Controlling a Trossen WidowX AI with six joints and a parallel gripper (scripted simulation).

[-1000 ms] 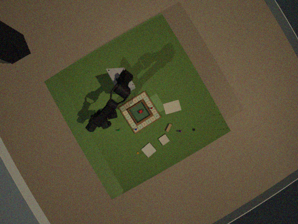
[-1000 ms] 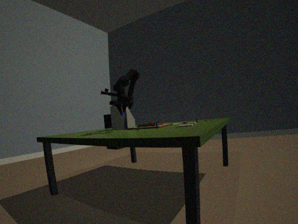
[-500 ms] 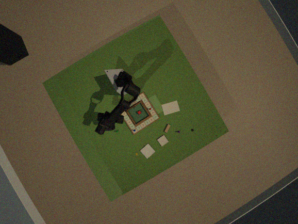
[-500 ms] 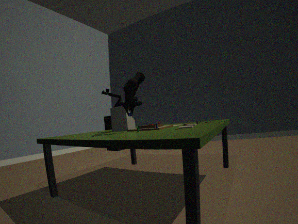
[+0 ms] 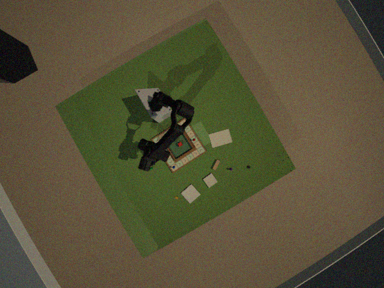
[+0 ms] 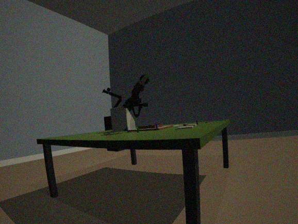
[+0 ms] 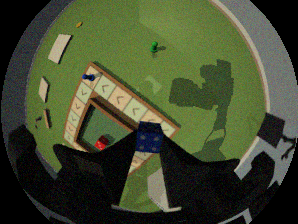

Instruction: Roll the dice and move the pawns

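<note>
The red pawn is 50 mm ahead of my gripper tip, 240 mm to the left of it and 90 mm below it. Round my gripper tip: blue pawn 150 mm ahead, 30 mm to the left, 90 mm below; wooden block 270 mm ahead, 310 mm to the left, 110 mm below; green pawn 90 mm ahead, 120 mm to the right, 100 mm below.
</note>
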